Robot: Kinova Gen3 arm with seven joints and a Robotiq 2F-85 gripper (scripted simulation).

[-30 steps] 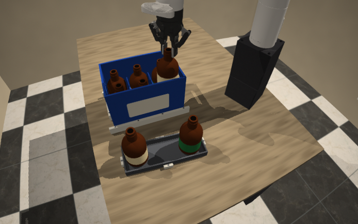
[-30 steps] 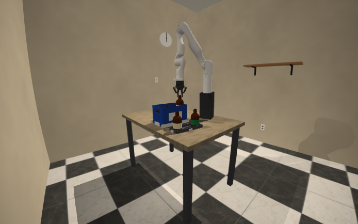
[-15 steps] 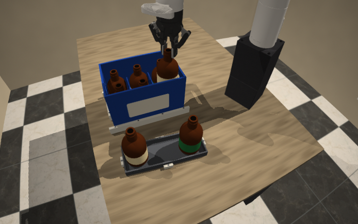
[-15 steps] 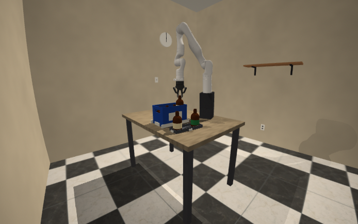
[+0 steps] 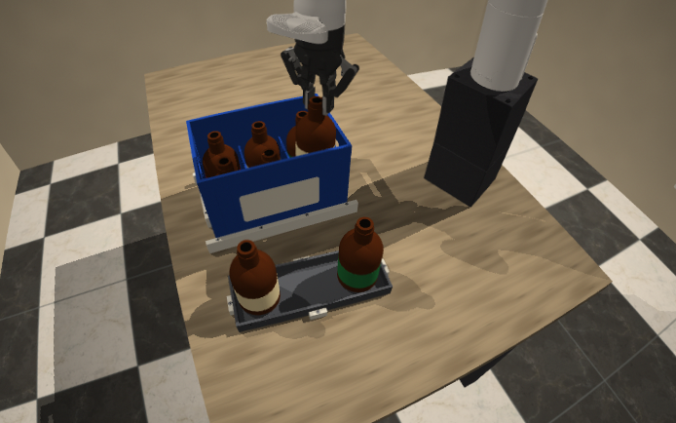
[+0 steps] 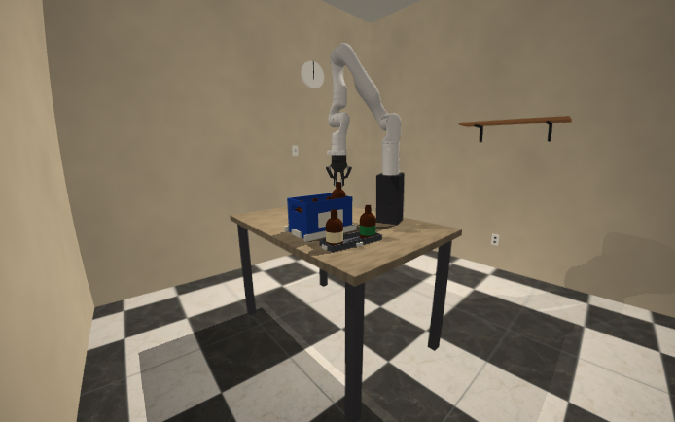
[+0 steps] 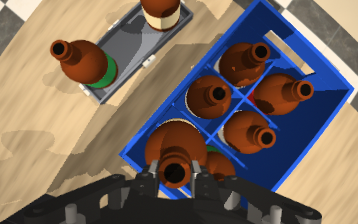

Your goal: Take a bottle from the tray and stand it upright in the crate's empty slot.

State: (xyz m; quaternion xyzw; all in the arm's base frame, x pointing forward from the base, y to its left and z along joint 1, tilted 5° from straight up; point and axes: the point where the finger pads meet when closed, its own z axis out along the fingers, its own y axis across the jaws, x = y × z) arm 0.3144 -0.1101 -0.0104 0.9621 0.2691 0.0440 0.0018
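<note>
Right now the blue crate is 8 cm ahead of my hand, 5 cm to the right of it and 16 cm below it. Also, from my hand: dark grey tray 12 cm ahead, 19 cm to the left, 23 cm below.
</note>
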